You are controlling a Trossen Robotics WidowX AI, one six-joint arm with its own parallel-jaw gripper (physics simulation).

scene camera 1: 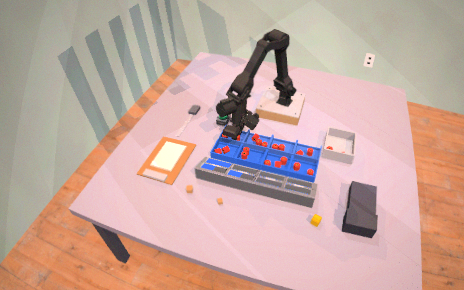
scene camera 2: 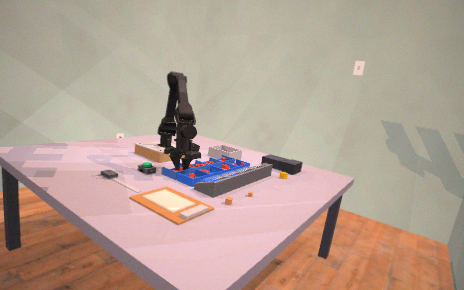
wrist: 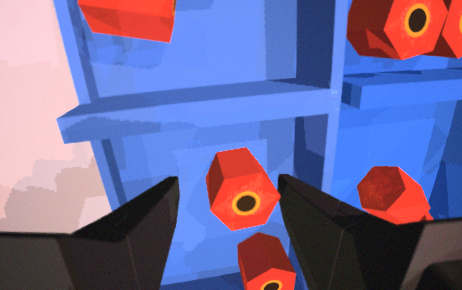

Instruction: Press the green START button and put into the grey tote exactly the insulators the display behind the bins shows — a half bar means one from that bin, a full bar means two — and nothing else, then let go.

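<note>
My gripper is open, low in the far-left blue compartment. A red hexagonal insulator is between its fingers, nearer the right one, ungripped; another insulator lies in the same compartment. The blue bins hold more red insulators. The dark grey display shows a long blue bar in its leftmost window and a shorter one beside it. The grey tote has red visible inside. The green START button is partly hidden by the arm in scene camera 1.
A black block and a yellow cube are on the right. Small orange cubes lie before the display. An orange-edged board lies left. Compartment walls surround the fingers.
</note>
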